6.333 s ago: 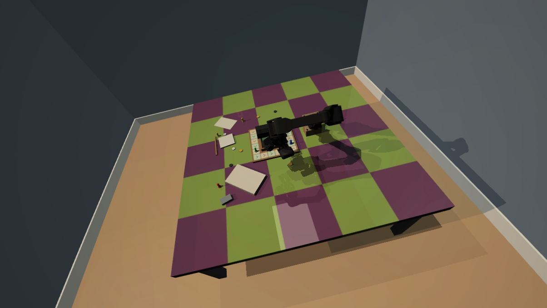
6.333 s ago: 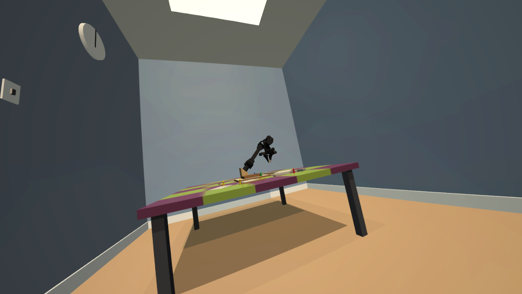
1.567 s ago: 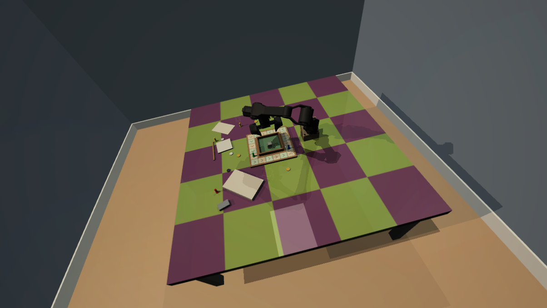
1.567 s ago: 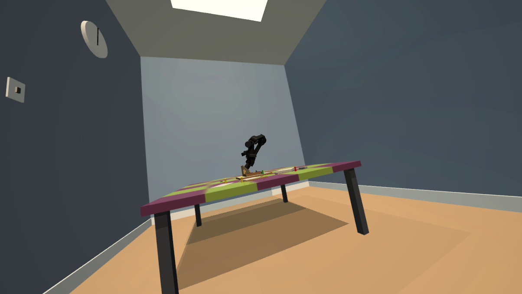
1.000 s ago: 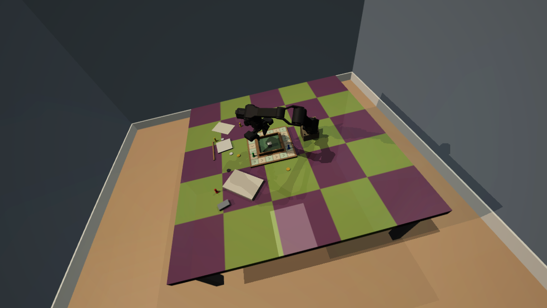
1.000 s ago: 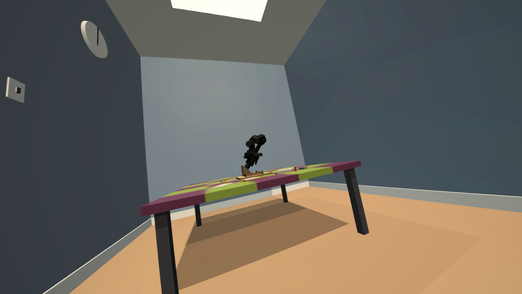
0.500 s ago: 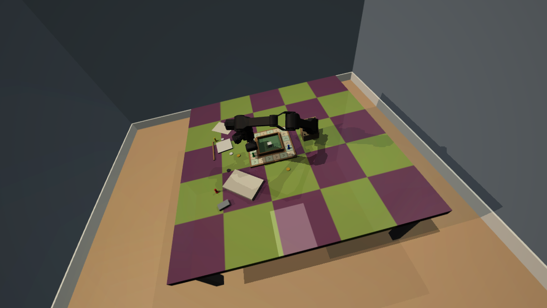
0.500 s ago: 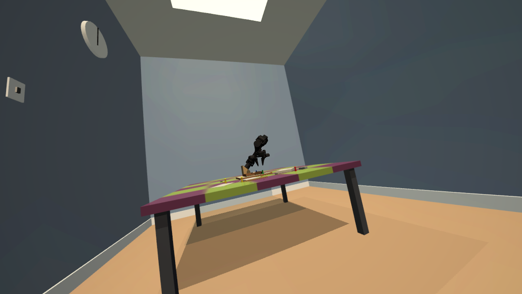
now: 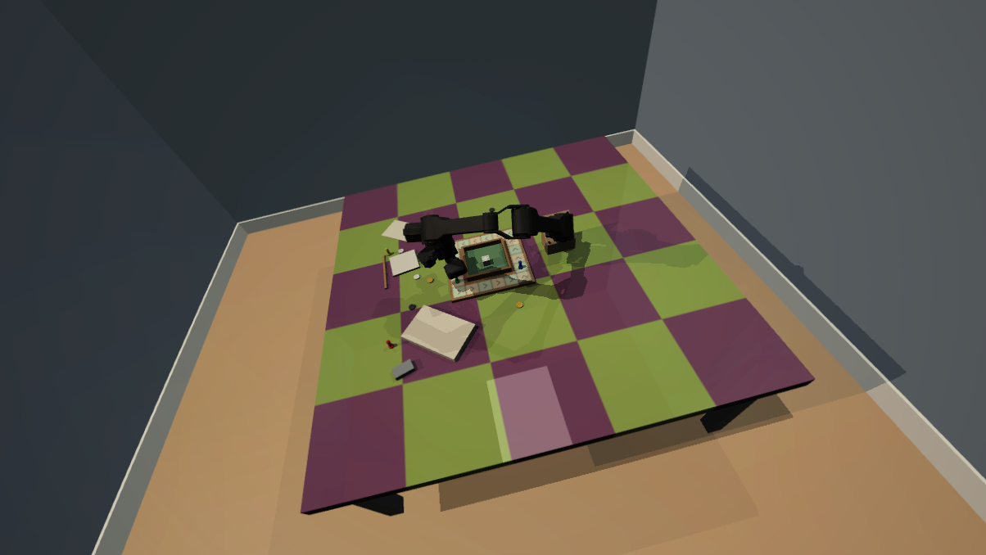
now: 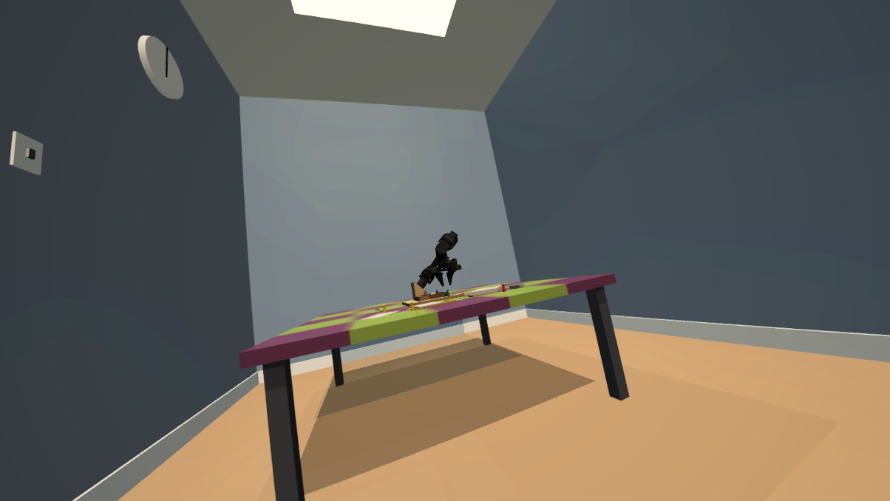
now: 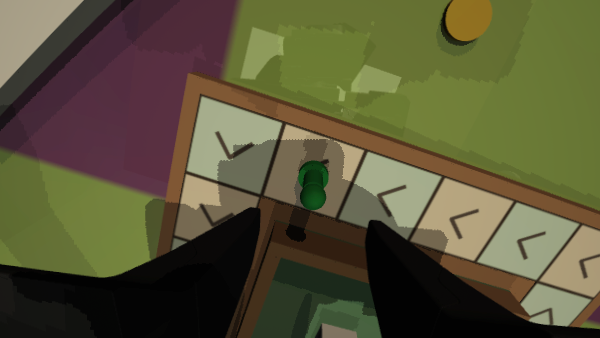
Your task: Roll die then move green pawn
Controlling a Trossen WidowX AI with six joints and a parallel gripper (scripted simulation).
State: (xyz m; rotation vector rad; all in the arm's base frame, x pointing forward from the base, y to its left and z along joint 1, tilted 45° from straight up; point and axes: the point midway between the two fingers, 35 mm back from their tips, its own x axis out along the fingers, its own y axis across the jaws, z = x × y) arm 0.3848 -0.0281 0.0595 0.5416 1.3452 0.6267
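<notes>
My gripper tip is now 4 cm above the green pawn. The rest, counted from my gripper tip: blue pawn 22 cm behind, 4 cm below, 3 cm to the left; white pad 17 cm to the left, 10 cm ahead, 6 cm below; white die 12 cm behind, 4 cm to the right, 4 cm below.
</notes>
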